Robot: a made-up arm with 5 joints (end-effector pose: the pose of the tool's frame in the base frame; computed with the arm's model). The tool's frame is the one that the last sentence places. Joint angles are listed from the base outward.
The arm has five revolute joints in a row. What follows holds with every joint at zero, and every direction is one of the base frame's. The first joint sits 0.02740 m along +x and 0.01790 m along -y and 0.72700 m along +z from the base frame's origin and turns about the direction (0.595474, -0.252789, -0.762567). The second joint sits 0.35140 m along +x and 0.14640 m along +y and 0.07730 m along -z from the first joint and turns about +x. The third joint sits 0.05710 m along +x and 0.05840 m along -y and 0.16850 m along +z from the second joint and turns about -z. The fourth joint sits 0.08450 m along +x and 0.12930 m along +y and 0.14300 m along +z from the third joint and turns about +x. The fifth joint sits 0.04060 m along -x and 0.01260 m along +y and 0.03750 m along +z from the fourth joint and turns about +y. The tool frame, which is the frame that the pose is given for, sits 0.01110 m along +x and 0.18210 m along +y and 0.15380 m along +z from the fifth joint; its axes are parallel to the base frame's.
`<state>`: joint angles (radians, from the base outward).
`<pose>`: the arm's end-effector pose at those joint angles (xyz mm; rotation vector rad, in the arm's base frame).
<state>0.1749 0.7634 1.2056 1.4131 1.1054</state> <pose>502.2 -464.0 860.0 2.3789 -0.0490 -0.2043</pose>
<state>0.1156 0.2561 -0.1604 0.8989 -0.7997</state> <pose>345.8 -15.5 1217.7 1.1927 -0.7240 -0.3903</pose>
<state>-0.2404 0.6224 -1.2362 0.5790 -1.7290</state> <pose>176.4 -125.4 976.6 1.8271 -1.0530 0.1921</pose>
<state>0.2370 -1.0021 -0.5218 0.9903 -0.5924</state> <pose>448.9 502.7 1055.1 0.1886 -0.2342 0.0835</pose>
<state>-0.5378 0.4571 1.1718 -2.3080 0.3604</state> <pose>528.7 190.1 531.7 -2.1875 1.2430 -0.5058</pose>
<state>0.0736 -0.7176 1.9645 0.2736 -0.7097</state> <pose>719.7 324.2 1148.3 -0.9566 -1.3894 -1.7295</pose>
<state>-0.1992 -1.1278 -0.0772 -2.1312 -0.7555</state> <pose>322.7 256.1 543.2 2.5830 0.1236 -1.1966</pose>
